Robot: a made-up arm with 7 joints. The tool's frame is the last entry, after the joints. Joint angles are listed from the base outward. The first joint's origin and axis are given. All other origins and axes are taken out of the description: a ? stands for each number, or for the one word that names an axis. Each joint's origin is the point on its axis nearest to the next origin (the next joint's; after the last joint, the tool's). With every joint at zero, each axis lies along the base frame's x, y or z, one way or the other. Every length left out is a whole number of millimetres.
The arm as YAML. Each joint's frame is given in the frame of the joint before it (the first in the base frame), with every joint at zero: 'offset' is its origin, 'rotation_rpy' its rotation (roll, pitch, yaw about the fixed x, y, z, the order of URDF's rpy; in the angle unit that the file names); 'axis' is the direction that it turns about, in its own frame. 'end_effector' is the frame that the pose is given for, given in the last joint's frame.
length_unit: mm
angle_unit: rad
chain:
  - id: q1
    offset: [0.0, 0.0, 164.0]
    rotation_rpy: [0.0, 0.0, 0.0]
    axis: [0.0, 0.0, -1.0]
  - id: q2
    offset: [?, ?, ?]
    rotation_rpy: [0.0, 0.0, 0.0]
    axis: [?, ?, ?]
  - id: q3
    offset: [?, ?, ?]
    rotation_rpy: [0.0, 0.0, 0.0]
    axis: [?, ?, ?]
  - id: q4
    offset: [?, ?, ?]
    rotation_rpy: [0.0, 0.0, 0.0]
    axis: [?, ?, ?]
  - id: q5
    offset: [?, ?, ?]
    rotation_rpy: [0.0, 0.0, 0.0]
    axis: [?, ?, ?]
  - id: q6
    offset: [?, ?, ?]
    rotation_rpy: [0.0, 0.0, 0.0]
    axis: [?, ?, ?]
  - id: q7
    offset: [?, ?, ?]
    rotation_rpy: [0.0, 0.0, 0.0]
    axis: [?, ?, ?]
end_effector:
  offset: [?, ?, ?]
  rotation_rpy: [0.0, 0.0, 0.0]
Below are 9 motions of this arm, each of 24 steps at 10 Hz.
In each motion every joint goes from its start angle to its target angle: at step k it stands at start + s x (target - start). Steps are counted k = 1, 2, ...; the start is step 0. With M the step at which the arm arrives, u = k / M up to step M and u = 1 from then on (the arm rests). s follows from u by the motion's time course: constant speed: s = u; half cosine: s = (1 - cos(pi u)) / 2; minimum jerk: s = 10 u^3 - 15 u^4 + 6 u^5.
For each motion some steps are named. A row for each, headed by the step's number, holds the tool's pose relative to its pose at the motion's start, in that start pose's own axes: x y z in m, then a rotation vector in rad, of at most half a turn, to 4 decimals.
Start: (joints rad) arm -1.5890 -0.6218 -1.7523 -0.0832 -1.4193 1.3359 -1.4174
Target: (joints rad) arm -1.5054 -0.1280 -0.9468 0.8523 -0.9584 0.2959 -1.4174
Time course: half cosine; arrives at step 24
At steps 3, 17, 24:
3: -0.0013 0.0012 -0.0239 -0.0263 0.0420 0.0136
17: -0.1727 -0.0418 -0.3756 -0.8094 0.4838 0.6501
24: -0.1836 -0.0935 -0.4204 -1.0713 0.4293 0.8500

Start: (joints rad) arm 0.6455 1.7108 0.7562 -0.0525 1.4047 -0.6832 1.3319
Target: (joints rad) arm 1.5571 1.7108 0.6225 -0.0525 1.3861 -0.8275 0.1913
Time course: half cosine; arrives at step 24
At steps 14, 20, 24:
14: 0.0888 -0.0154 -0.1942 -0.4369 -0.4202 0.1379
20: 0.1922 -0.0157 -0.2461 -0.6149 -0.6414 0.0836
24: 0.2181 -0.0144 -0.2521 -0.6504 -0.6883 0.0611

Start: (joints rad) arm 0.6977 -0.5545 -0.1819 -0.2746 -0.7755 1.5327 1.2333
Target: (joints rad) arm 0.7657 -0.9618 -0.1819 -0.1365 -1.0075 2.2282 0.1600
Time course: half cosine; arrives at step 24
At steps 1, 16, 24:
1: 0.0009 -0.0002 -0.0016 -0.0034 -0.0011 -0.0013
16: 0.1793 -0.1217 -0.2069 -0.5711 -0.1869 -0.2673
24: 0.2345 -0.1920 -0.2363 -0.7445 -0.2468 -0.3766

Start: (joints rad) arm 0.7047 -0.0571 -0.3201 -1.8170 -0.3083 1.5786 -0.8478
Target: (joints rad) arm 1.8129 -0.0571 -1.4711 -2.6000 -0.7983 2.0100 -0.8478
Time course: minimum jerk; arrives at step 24
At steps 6, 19, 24:
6: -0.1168 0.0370 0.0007 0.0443 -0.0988 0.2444
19: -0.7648 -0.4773 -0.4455 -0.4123 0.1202 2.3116
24: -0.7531 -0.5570 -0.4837 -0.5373 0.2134 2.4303

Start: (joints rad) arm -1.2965 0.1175 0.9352 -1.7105 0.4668 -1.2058 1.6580
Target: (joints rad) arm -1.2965 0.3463 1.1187 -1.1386 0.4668 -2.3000 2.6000
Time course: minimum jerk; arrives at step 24
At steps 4, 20, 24:
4: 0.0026 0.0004 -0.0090 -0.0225 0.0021 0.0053
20: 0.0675 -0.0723 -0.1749 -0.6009 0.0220 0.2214
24: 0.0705 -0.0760 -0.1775 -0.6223 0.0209 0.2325

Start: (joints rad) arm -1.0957 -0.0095 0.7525 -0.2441 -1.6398 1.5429 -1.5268
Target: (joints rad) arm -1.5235 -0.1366 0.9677 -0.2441 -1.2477 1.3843 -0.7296
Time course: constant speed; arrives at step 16
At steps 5, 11, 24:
5: -0.0123 0.0062 0.0667 0.2727 0.0378 0.0626
11: -0.0126 -0.0192 0.1380 0.5907 0.1139 0.1256
24: 0.0043 -0.0606 0.1829 0.8450 0.2015 0.1635

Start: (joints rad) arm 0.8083 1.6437 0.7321 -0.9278 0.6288 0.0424 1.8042
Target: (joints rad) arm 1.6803 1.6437 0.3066 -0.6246 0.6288 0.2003 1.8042
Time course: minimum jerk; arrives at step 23
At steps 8, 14, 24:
8: -0.0875 0.0658 -0.0391 -0.0271 0.1384 0.2174
14: -0.2691 0.1083 -0.0429 -0.0225 0.4381 0.6366
24: -0.3520 0.0841 0.0070 0.0233 0.6463 0.8900

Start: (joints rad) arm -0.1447 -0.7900 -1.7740 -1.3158 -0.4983 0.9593 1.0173
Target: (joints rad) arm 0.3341 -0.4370 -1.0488 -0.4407 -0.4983 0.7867 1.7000
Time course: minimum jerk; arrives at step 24
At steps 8, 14, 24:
8: 0.1027 -0.0180 -0.0706 -0.0766 -0.1233 -0.1723
14: 0.2892 -0.1312 -0.1270 -0.1875 -0.4177 -0.4883
24: 0.3794 -0.2582 -0.0891 -0.2266 -0.6562 -0.6899

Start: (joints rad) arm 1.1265 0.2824 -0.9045 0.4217 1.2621 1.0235 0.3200
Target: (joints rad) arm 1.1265 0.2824 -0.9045 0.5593 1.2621 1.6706 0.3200
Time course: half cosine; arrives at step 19
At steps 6, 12, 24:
6: -0.0135 -0.0012 0.0566 0.1371 -0.0046 0.0294
12: -0.0407 -0.0287 0.1676 0.4239 0.0000 0.0926
24: -0.0548 -0.0619 0.2292 0.6044 0.0128 0.1325

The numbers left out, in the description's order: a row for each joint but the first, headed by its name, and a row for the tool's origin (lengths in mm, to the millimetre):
q2: xyz -132.0 83.0 0.0, axis 1.0 0.0 0.0
q3: xyz 0.0 56.0 -159.0, axis 0.0 0.0 1.0
q4: xyz -122.0 -303.0 0.0, axis -1.0 0.0 0.0
q5: xyz 0.0 123.0 42.0, axis 0.0 0.0 -1.0
q6: xyz 285.0 -399.0 0.0, axis 1.0 0.0 0.0
q7: xyz 0.0 34.0 99.0, axis 1.0 0.0 0.0
tool: xyz 0.0 343.0 -43.0

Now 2 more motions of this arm.
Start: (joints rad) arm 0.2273 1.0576 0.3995 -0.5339 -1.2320 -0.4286 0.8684
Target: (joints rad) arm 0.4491 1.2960 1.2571 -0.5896 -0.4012 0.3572 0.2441
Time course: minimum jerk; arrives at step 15
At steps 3, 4, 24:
3: -0.0031 -0.0160 0.0155 0.0212 -0.0079 0.0008
4: -0.0058 -0.0344 0.0322 0.0445 -0.0150 0.0015
24: 0.0668 -0.3080 0.1988 0.2987 0.0351 -0.0321

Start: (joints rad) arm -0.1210 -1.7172 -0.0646 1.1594 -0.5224 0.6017 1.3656
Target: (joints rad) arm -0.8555 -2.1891 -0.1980 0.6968 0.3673 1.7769 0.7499
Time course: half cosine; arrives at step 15
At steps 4, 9, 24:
4: -0.1574 0.0188 0.1037 0.0927 -0.2453 0.1343
9: -0.7475 -0.1342 0.0835 0.3546 -0.8967 0.6839
24: -1.0092 -0.4333 -0.2313 0.4857 -1.2699 1.2033

